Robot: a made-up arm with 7 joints. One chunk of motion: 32 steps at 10 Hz.
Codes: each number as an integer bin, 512 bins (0 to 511) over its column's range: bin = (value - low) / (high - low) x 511, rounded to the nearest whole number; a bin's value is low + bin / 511 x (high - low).
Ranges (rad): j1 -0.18..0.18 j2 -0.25..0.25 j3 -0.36..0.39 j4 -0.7..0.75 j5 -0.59..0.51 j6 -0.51..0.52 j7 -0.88..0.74
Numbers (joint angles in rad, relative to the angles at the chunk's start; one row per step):
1: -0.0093 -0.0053 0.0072 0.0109 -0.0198 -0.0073 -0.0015
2: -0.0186 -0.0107 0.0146 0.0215 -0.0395 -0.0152 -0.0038
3: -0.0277 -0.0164 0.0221 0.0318 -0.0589 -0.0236 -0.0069
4: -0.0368 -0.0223 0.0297 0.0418 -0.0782 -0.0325 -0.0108
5: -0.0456 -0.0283 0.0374 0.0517 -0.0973 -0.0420 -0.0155
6: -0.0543 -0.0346 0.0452 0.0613 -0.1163 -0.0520 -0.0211
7: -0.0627 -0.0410 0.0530 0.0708 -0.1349 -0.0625 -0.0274
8: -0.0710 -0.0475 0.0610 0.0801 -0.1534 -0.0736 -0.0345
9: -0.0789 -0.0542 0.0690 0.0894 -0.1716 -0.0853 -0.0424
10: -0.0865 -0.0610 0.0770 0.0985 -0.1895 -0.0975 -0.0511
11: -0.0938 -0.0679 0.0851 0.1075 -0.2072 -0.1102 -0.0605
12: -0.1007 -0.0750 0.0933 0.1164 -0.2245 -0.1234 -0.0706
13: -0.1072 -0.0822 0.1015 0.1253 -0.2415 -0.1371 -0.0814
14: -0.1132 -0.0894 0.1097 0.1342 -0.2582 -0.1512 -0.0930
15: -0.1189 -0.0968 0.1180 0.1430 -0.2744 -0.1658 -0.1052
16: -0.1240 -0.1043 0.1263 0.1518 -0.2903 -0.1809 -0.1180
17: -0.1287 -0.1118 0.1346 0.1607 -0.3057 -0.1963 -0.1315
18: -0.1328 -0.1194 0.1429 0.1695 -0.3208 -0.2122 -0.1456
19: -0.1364 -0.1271 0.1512 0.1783 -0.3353 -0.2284 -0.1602
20: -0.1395 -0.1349 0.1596 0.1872 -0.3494 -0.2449 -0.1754
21: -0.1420 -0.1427 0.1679 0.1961 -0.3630 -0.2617 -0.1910
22: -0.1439 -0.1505 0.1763 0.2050 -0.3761 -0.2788 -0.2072
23: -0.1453 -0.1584 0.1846 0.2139 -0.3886 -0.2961 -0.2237
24: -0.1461 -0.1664 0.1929 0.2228 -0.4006 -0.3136 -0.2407
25: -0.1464 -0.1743 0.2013 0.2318 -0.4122 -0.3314 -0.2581
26: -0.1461 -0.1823 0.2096 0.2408 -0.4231 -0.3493 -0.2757
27: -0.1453 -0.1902 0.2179 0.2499 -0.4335 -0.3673 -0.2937
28: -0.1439 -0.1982 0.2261 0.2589 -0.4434 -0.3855 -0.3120
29: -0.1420 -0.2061 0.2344 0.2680 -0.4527 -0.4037 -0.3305
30: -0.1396 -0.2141 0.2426 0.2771 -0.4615 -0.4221 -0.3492
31: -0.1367 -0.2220 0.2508 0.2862 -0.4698 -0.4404 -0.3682
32: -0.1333 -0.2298 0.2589 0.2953 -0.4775 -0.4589 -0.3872
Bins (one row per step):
1: 242 250 250 251 265 249 277
2: 229 245 255 254 256 245 276
3: 216 239 260 258 247 241 275
4: 203 233 266 261 238 237 274
5: 191 227 271 265 229 232 273
6: 178 220 276 268 220 227 271
7: 167 214 281 272 211 222 269
8: 155 207 287 275 203 217 267
9: 144 200 292 278 194 211 264
10: 133 193 298 281 186 205 261
11: 122 186 303 285 178 198 258
12: 113 179 309 288 170 192 255
13: 103 171 314 291 162 185 252
14: 95 164 320 294 154 178 248
15: 87 157 326 297 147 171 244
16: 79 149 331 300 139 163 240
17: 73 141 337 303 132 156 236
18: 67 133 343 306 125 148 232
19: 62 126 348 310 118 140 227
20: 57 118 354 313 112 132 222
21: 54 110 360 316 105 123 217
22: 51 102 365 319 99 115 212
23: 49 94 371 322 94 106 207
24: 48 85 377 325 88 97 202
25: 48 77 382 328 83 89 196
26: 48 69 388 332 78 80 191
27: 49 61 394 335 73 71 185
28: 51 53 399 338 68 62 179
29: 54 45 405 341 64 53 173
30: 57 37 411 344 60 44 167
31: 61 29 416 348 56 35 161
32: 66 21 422 351 52 25 155

